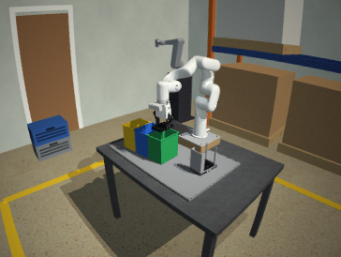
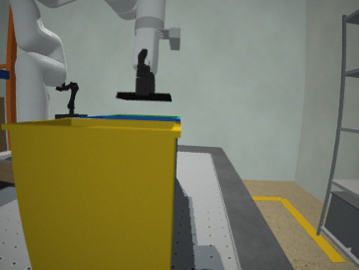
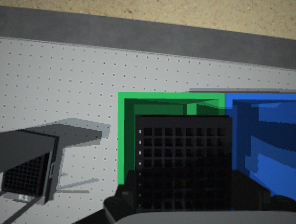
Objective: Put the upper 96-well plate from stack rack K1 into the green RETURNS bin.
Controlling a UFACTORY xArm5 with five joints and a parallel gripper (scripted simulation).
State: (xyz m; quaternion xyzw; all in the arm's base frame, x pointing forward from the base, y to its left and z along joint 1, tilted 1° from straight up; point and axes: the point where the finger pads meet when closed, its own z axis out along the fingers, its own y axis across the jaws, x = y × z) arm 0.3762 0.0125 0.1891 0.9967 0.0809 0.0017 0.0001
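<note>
Right now my hand is 1 cm above the black 96-well plate. The rest, counted from my hand: green bin (15 cm below); yellow bin (4 cm ahead, 26 cm to the right, 15 cm below); blue bin (2 cm ahead, 13 cm to the right, 15 cm below).
</note>
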